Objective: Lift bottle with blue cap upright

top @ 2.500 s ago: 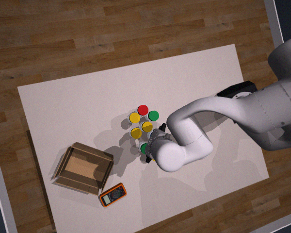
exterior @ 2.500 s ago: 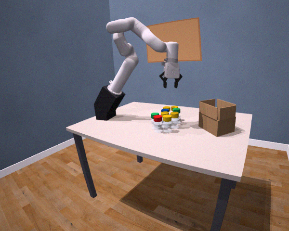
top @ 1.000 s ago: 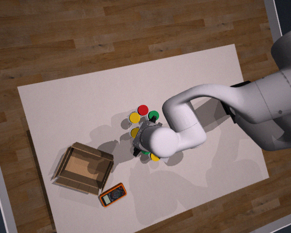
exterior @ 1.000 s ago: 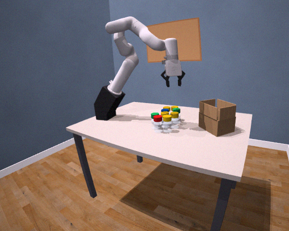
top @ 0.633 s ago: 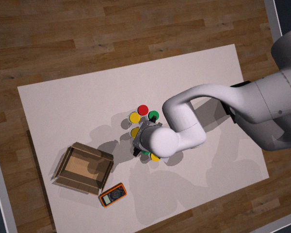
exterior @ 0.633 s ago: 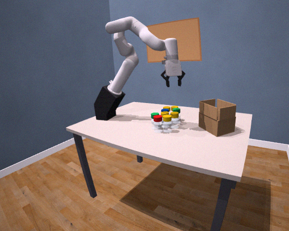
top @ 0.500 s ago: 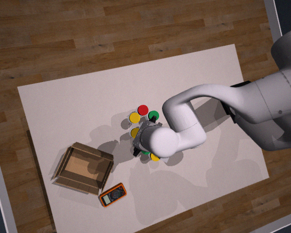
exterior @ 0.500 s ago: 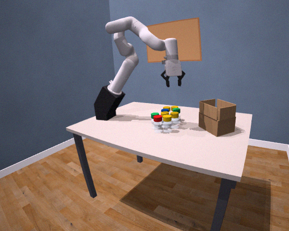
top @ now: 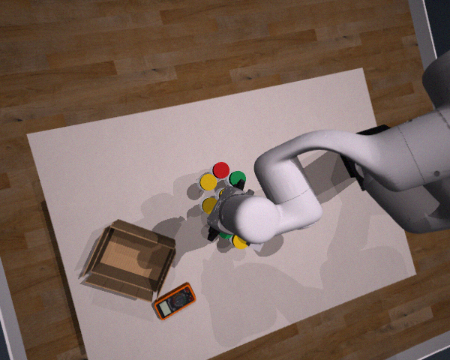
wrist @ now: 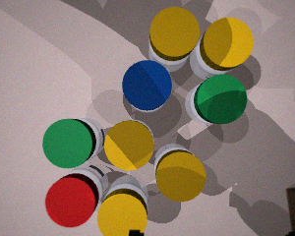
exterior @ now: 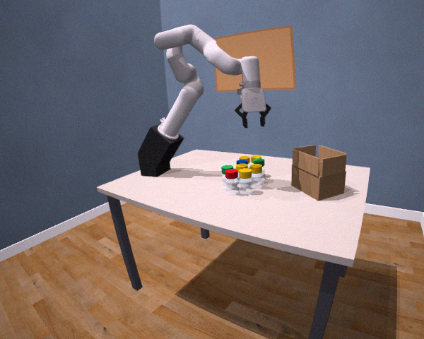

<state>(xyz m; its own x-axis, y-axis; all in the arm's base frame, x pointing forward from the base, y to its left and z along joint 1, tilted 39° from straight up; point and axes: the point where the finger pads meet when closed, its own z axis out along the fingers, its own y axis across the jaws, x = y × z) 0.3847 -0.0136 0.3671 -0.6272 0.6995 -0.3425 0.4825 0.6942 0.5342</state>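
My gripper is now 250 mm above the blue-capped bottle, 100 mm past it and 40 mm to the right of it. Also, from my hand: red-capped bottle (250 mm below, 100 mm to the right, 50 mm behind); cardboard box (250 mm ahead, 220 mm below, 130 mm to the left).
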